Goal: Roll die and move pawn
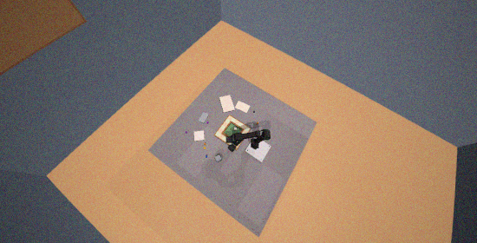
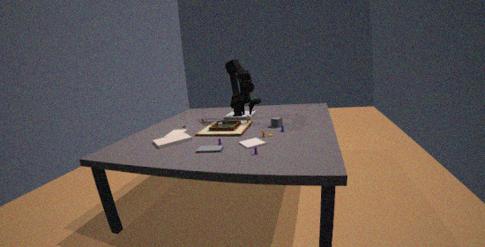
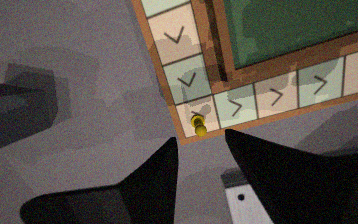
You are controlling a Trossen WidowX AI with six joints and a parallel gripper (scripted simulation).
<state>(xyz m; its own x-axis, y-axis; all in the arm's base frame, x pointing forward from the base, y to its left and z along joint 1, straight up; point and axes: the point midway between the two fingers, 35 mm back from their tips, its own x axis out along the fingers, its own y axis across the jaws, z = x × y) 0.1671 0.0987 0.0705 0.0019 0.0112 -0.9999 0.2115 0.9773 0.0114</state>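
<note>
Now: gripper tip 3 cm above the yellow pawn. Round my gripper tip: green dice tray 13 cm to the right, 10 cm ahead, 5 cm below; white die 16 cm to the right, 9 cm ahead, 3 cm below; grey cube 19 cm to the left, 9 cm ahead, 4 cm below.
</note>
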